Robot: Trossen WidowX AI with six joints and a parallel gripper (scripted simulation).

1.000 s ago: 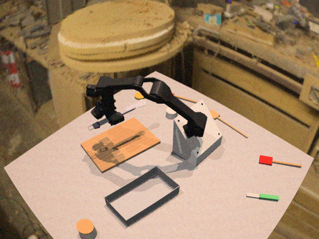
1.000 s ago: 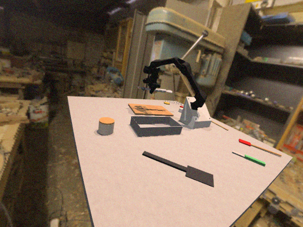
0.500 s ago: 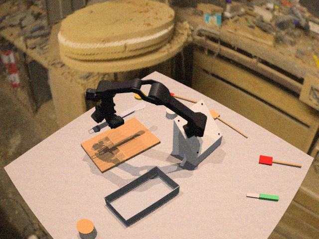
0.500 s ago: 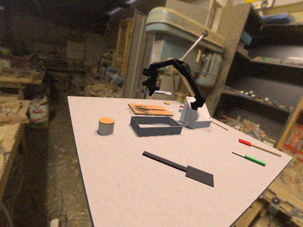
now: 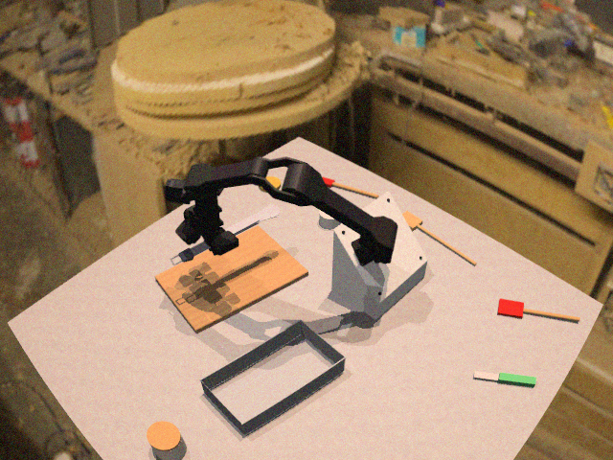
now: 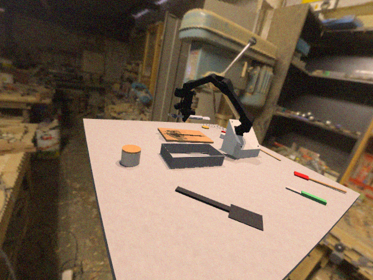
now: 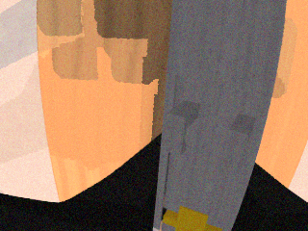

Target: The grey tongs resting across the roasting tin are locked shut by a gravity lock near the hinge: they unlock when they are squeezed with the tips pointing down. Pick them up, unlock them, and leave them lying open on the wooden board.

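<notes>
Right now my gripper tip is 3 cm past the wooden board and 10 cm above it. Also, from my gripper tip: yellow lock piece: 4 cm above; roasting tin: 10 cm ahead, 36 cm to the left, 8 cm below; white puck: 40 cm behind, 9 cm below.
</notes>
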